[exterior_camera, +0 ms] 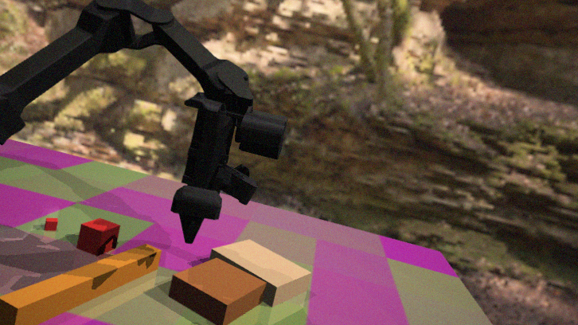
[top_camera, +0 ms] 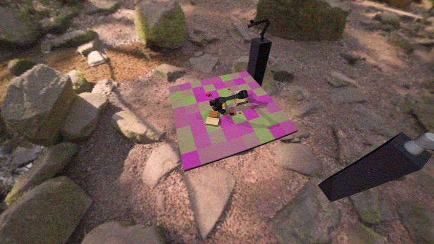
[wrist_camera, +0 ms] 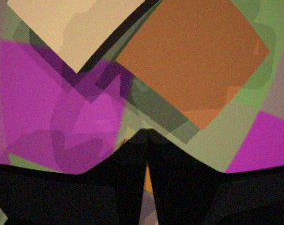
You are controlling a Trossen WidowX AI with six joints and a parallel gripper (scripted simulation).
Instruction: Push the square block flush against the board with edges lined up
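Right now my gripper tip is 60 mm short of the square block, 30 mm to the left of it and 40 mm above it. Also, from my gripper tip: orange board (90 mm behind, 90 mm to the right, 40 mm below); tan rectangular block (110 mm ahead, 60 mm to the left, 40 mm below).
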